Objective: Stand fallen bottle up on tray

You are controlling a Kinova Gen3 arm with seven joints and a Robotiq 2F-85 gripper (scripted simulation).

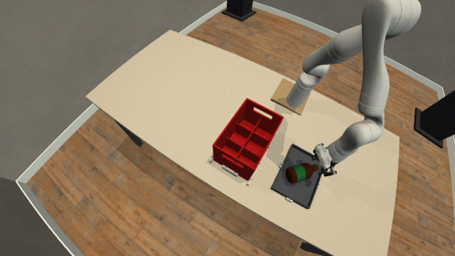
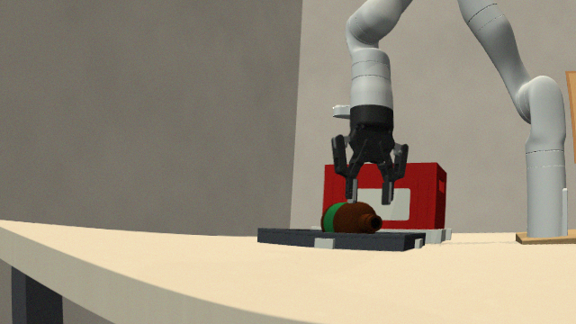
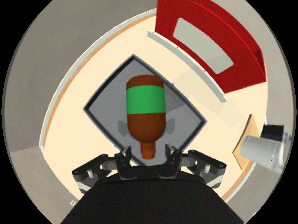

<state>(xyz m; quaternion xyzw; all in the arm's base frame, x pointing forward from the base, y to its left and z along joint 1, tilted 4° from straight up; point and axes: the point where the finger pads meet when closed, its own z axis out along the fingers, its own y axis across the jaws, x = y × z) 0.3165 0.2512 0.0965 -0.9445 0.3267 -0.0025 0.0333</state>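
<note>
Now: hand 40 mm short of the brown bottle, 30 mm to the left of it and 40 mm above it. Also, from my hand: dark grey tray: 50 mm ahead, 30 mm to the right, 70 mm below; red crate: 90 mm ahead, 320 mm to the right.
</note>
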